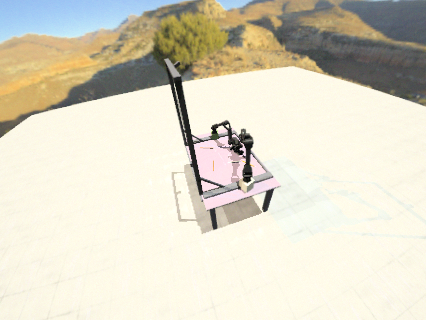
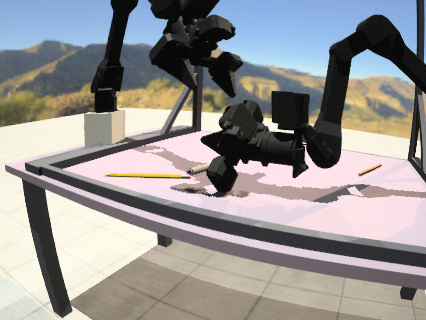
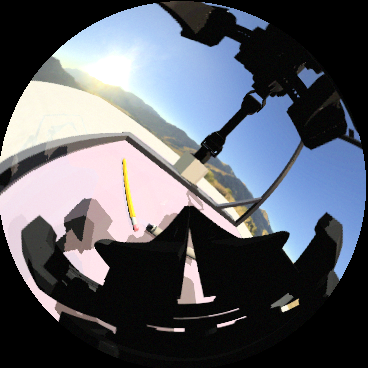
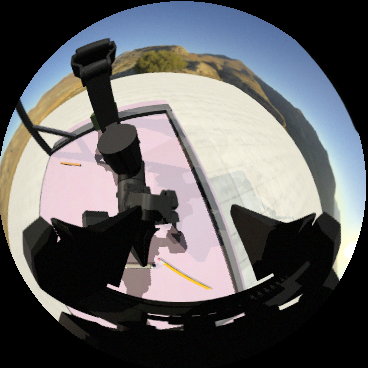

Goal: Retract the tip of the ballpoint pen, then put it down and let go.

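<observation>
The ballpoint pen is a grey-beige stick lying flat on the pink table. My left gripper is shut, with its fingertips just above the pen and nothing between them. It lies low and nearly level over the table. My right gripper is wide open and empty. It hangs high above the left gripper and the pen.
A yellow pencil lies beside the pen's end. An orange pencil lies far off across the table. A dark rail edges the table. The right arm's white base block stands at the corner.
</observation>
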